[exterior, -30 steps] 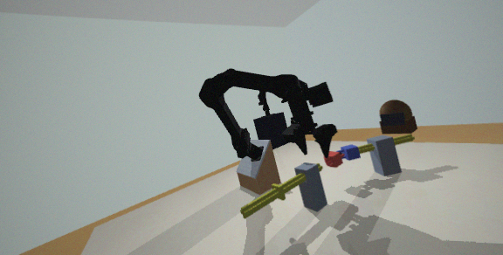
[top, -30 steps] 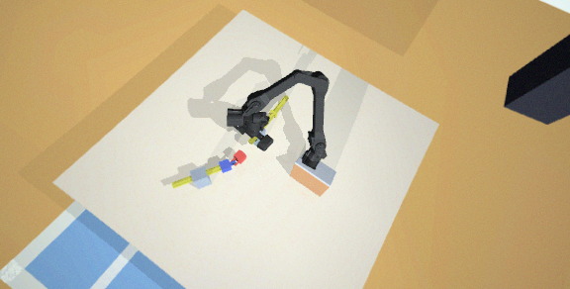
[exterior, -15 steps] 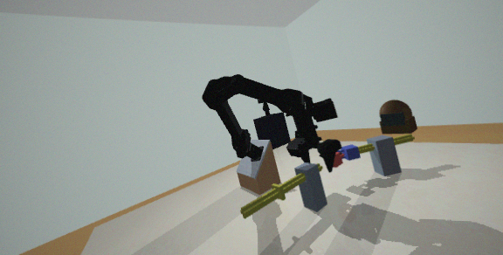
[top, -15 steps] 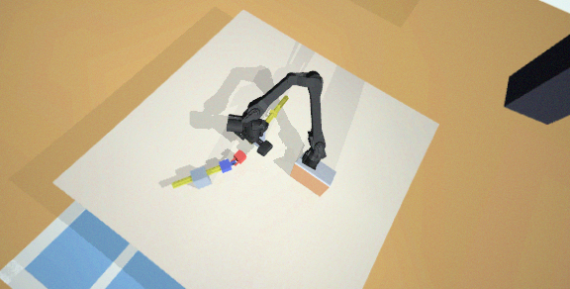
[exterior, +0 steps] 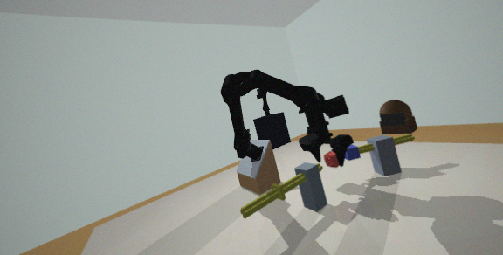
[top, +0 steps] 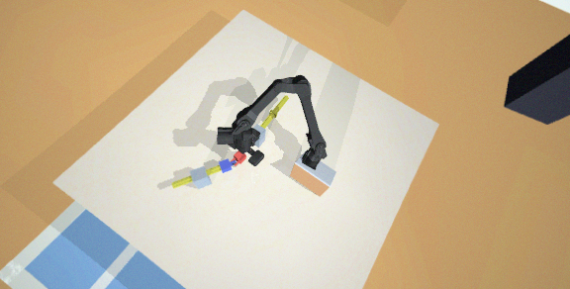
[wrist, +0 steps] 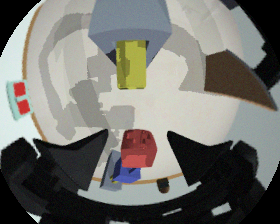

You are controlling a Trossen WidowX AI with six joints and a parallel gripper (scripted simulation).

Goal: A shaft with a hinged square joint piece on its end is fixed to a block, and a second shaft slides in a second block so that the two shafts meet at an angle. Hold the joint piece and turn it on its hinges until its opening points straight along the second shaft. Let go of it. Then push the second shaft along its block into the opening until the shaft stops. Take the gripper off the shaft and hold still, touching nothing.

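My gripper tip is now 10 mm short of the red square joint piece, 20 mm to the right of it and 10 mm below it.
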